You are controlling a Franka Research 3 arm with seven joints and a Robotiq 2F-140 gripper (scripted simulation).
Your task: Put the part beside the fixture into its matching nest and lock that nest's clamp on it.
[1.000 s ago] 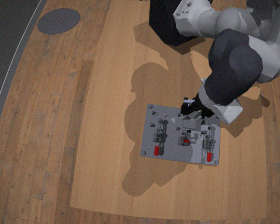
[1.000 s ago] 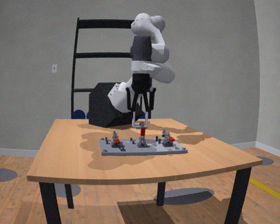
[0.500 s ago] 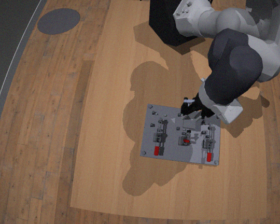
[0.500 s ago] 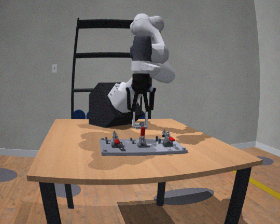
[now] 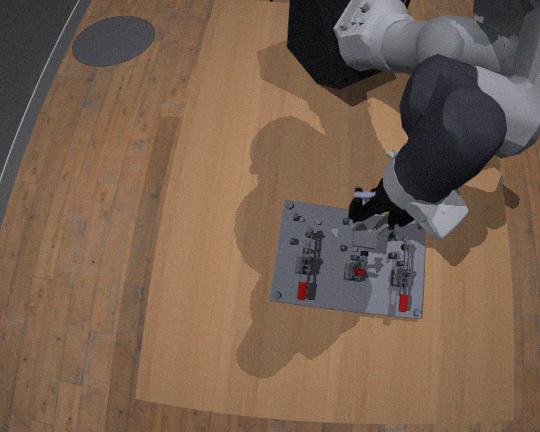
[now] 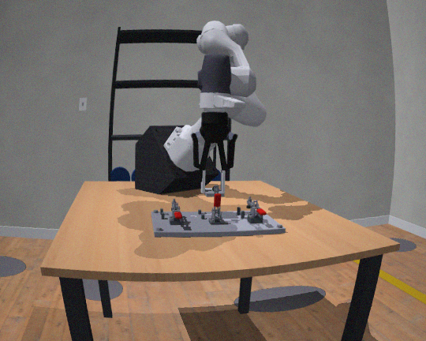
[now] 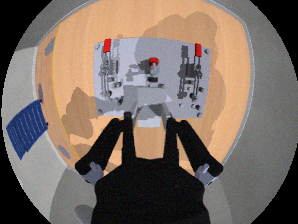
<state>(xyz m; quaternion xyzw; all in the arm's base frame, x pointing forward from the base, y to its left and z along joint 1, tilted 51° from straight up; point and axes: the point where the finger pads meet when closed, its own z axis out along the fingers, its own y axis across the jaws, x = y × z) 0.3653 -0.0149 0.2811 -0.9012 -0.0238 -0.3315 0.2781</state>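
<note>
The grey fixture plate lies 60 mm ahead of my hand, 10 mm to the left of it and 110 mm below it. Round my hand: grey part 30 mm below.
</note>
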